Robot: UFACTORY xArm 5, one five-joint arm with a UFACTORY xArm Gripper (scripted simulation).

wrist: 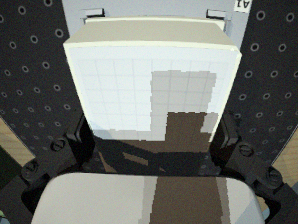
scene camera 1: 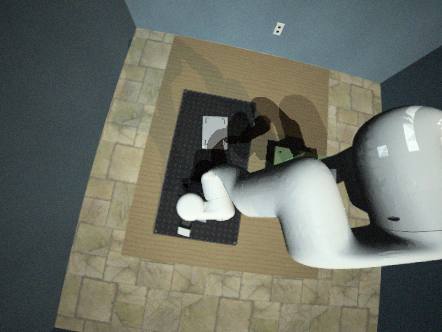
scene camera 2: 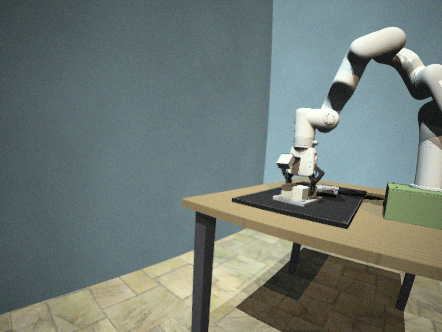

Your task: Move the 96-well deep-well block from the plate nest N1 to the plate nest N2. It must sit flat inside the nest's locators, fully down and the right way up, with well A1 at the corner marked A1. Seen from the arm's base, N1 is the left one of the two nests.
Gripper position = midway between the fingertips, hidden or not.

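Observation:
My gripper [scene camera 2: 299, 192], also [wrist: 152, 108]. 96-well deep-well block [wrist: 153, 88].

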